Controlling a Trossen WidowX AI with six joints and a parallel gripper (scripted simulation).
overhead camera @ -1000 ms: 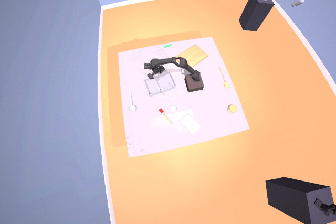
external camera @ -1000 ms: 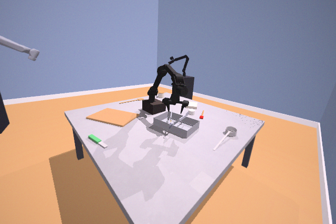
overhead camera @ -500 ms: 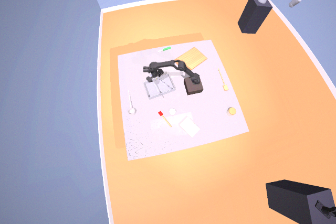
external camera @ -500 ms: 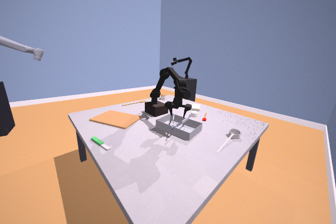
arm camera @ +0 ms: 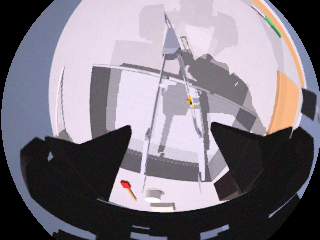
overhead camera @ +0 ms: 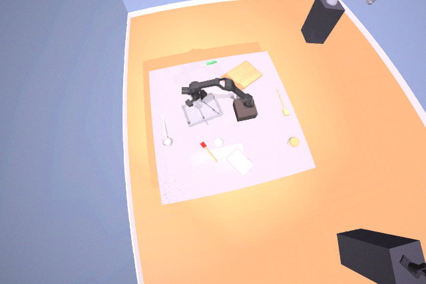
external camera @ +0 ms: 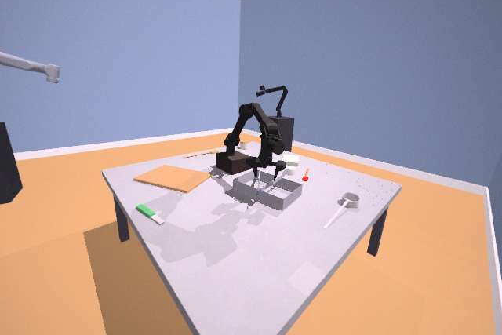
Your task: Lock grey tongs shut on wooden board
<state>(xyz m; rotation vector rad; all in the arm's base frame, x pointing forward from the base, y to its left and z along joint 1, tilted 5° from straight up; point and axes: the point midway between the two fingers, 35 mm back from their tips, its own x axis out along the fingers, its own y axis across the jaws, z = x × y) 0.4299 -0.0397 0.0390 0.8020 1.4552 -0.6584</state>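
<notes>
Now: the grey roasting tin 7 cm below my gripper tip, 4 cm to the left of it and 3 cm behind it. The rest, counted from my gripper tip: red-headed spatula 39 cm to the left, 9 cm below, 7 cm behind; then white block 51 cm to the left, 33 cm behind, 8 cm below; then wooden board 43 cm behind, 33 cm to the right, 9 cm below.
</notes>
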